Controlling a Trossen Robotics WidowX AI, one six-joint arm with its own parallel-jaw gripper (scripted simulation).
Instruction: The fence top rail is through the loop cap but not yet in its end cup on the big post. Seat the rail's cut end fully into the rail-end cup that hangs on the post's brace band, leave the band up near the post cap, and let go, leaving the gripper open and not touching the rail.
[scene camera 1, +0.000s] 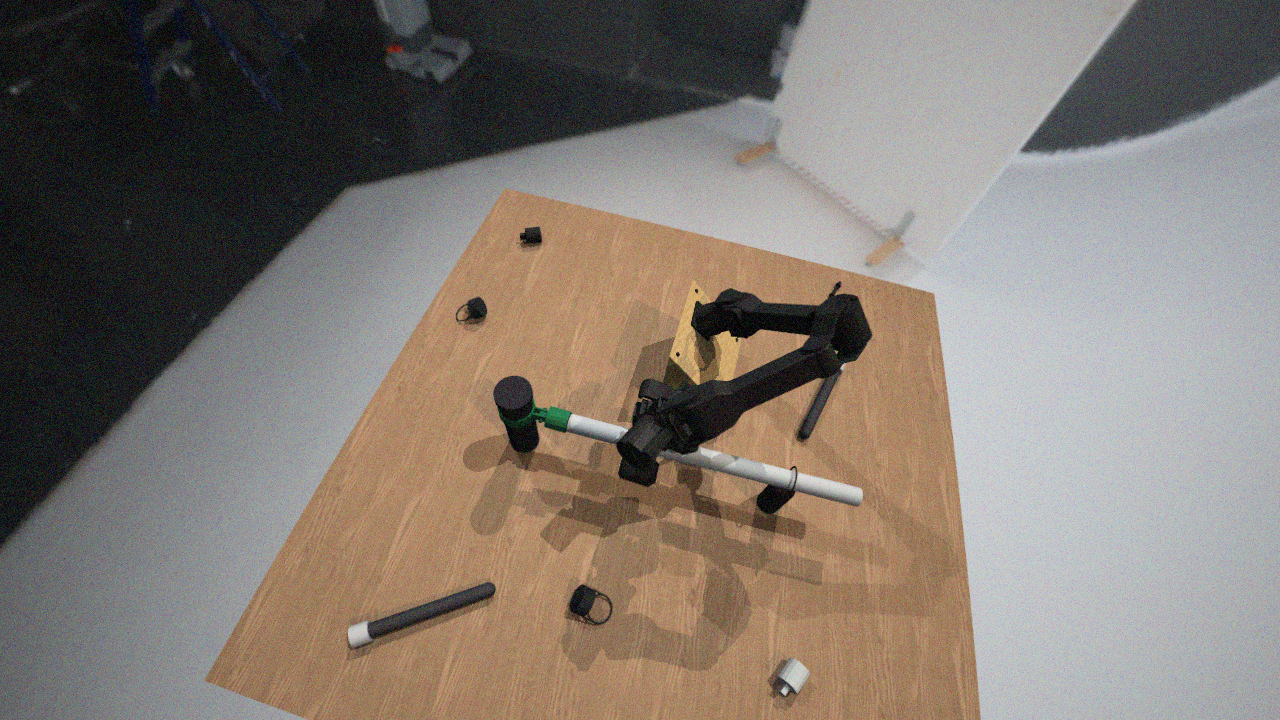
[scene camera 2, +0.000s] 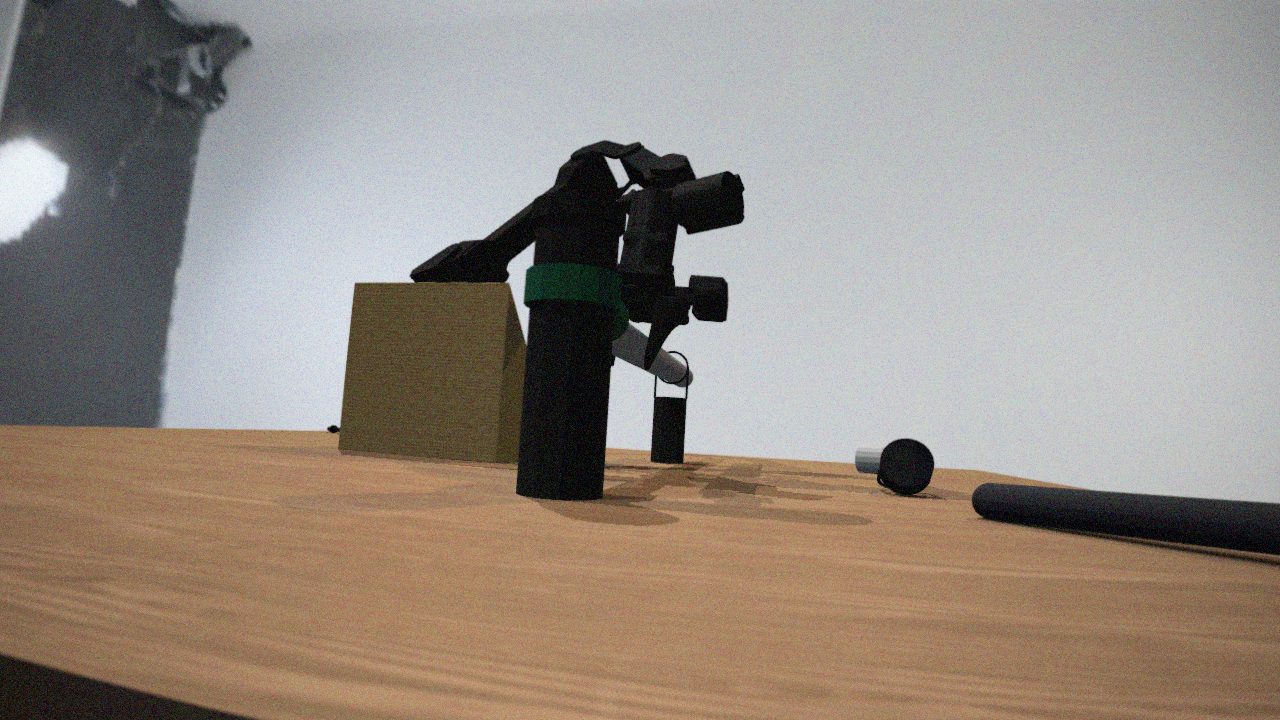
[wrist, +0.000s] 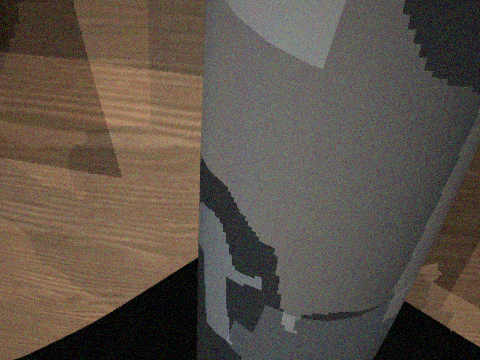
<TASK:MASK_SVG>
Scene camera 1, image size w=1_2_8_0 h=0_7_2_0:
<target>gripper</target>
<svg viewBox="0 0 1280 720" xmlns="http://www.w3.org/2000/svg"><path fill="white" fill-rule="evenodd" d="M622 458L618 471L620 479L647 487L656 482L659 463L656 459L647 469L638 470ZM662 451L665 452L669 449L681 455L697 452L699 446L679 451L676 444L668 443ZM685 423L682 426L687 435L690 436L693 433L691 432L687 423ZM673 388L654 379L645 379L641 383L638 398L642 399L644 397L652 401L643 399L642 402L635 404L632 426L641 416L648 415L649 407L663 393Z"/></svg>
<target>top rail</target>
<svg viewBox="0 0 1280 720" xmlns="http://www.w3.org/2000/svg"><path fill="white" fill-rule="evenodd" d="M797 472L796 485L793 491L857 507L862 502L863 491L861 488ZM658 455L663 458L705 469L717 470L790 491L795 481L795 471L699 447L697 452L681 455L669 449L665 452L661 451ZM566 431L569 433L614 445L629 431L628 428L575 414L570 415Z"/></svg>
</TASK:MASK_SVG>
